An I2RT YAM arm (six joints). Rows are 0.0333 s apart.
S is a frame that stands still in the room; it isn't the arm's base.
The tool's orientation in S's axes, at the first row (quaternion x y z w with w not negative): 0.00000, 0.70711, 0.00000, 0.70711
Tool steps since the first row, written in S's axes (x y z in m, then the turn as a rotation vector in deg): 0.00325, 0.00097, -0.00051, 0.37, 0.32, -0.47; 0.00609, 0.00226, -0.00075, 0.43, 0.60, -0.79; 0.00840, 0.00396, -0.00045, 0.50, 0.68, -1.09; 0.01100, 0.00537, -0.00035, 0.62, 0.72, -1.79; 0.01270, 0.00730, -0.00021, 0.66, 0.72, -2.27; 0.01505, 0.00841, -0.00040, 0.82, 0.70, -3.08; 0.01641, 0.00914, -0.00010, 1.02, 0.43, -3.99; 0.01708, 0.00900, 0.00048, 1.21, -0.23, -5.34; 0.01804, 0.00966, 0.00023, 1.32, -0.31, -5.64; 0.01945, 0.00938, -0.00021, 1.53, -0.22, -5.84; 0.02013, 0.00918, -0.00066, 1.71, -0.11, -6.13
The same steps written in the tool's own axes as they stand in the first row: 0.00051, 0.00097, 0.00325, 0.47, 0.32, 0.37; 0.00075, 0.00226, 0.00609, 0.79, 0.60, 0.43; 0.00045, 0.00396, 0.00840, 1.09, 0.68, 0.50; 0.00035, 0.00537, 0.01100, 1.79, 0.72, 0.62; 0.00021, 0.00730, 0.01270, 2.27, 0.72, 0.66; 0.00040, 0.00841, 0.01505, 3.08, 0.70, 0.82; 0.00010, 0.00914, 0.01641, 3.99, 0.43, 1.02; -0.00048, 0.00900, 0.01708, 5.34, -0.23, 1.21; -0.00023, 0.00966, 0.01804, 5.64, -0.31, 1.32; 0.00021, 0.00938, 0.01945, 5.84, -0.22, 1.53; 0.00066, 0.00918, 0.02013, 6.13, -0.11, 1.71
